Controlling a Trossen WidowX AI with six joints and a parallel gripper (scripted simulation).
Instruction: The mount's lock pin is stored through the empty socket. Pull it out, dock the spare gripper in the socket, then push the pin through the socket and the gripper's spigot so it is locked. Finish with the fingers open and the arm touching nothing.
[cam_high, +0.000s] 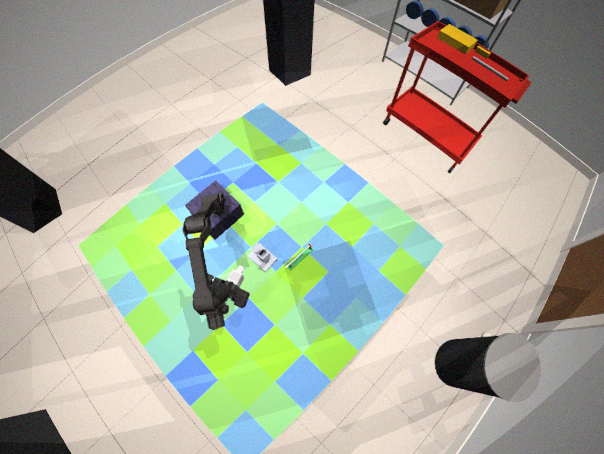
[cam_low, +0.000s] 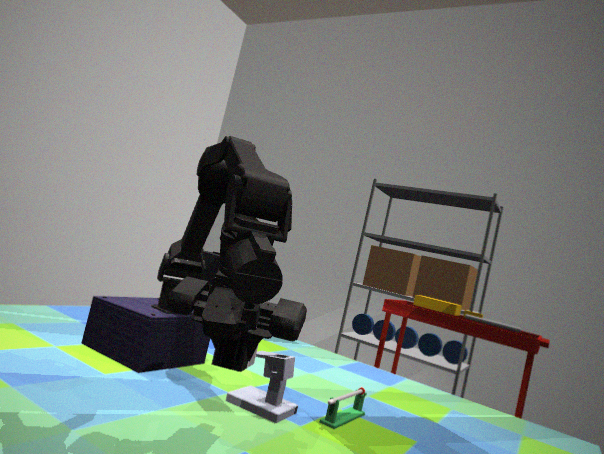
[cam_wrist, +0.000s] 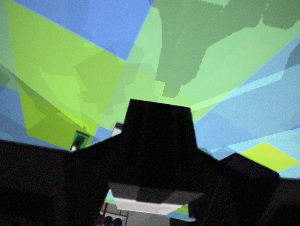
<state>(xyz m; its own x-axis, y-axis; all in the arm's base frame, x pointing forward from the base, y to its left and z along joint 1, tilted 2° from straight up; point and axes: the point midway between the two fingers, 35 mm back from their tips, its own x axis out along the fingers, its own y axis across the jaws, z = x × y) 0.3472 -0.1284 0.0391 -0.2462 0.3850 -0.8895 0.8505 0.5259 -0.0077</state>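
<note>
Right now the spare gripper is 1 cm behind my gripper tip, 2 cm to the left of it and 1 cm above it. From my gripper tip the other things lie so: grey mount 6 cm behind, 17 cm to the left, 7 cm below; then green cradle 2 cm ahead, 30 cm to the left, 10 cm below.
</note>
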